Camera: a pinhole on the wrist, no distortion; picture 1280 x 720 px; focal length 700.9 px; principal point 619.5 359.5 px. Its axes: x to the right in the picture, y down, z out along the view. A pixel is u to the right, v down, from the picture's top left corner.
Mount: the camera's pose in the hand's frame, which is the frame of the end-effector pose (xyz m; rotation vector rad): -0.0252 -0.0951 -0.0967 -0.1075 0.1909 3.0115
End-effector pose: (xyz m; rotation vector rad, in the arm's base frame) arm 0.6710 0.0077 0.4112 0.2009 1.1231 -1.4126
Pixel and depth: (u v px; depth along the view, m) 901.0 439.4 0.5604
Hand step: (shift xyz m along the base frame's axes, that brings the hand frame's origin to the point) 0.2377 -0.1344 0.4631
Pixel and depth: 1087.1 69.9 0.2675
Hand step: 0.1741 0.0542 0.1824
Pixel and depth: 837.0 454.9 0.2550
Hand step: 0.0310 -0.0455 0.2085
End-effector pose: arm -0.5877 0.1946 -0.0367 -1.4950 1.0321 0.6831
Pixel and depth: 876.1 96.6 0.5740
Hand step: -0.2453 0.4778 0.0267
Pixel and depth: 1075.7 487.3 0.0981
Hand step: 0.0384 0.0177 0.1271
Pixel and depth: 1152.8 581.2 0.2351
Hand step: 0.0190 0.1767 0.2248
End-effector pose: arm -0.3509 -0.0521 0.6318 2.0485 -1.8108 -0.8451
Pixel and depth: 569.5 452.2 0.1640
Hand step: 0.0359 0.0545 -0.1027
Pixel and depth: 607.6 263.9 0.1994
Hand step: -0.0243 0.0541 -0.0938
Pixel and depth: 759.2 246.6 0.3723
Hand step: -0.1744 0.1511 -0.1650
